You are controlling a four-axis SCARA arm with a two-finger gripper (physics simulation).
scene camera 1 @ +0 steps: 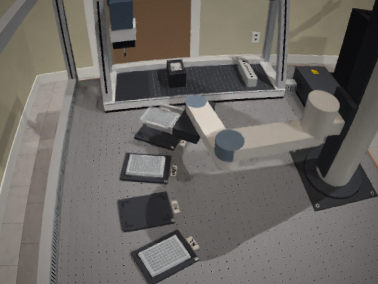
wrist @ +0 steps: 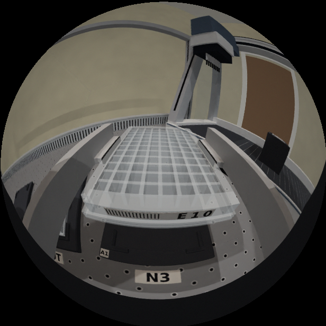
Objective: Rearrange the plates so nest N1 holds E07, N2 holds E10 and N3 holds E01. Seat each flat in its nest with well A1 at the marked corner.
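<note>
There is my gripper (scene camera 1: 153, 114), (wrist: 159, 131), visible to me in the scene camera and in the wrist view as well. I can also see an out nest (wrist: 73, 244), and a nest N2 (scene camera 1: 147, 211) is visible too.
</note>
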